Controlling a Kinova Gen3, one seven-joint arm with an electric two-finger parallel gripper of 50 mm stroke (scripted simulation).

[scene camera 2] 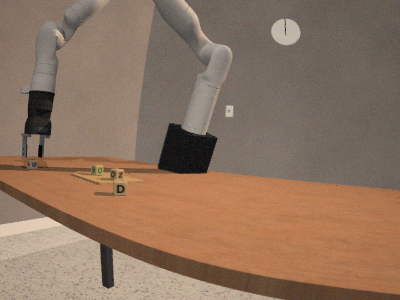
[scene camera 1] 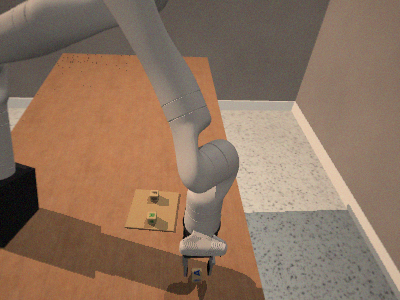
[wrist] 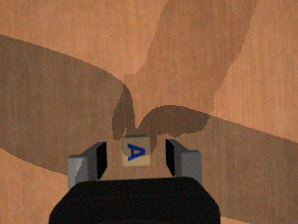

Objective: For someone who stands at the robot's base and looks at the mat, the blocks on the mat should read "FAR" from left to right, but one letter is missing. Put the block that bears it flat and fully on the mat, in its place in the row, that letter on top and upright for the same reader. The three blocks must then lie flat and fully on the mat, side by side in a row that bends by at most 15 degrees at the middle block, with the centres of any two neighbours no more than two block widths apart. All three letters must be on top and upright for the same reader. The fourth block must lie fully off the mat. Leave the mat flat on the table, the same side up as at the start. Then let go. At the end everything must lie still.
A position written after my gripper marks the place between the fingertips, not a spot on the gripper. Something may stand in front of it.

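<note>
My gripper (scene camera 2: 32,157), (wrist: 136,153) is visible. Tan mat (scene camera 1: 166,207) present; in the wrist view the mat is out of frame.
</note>
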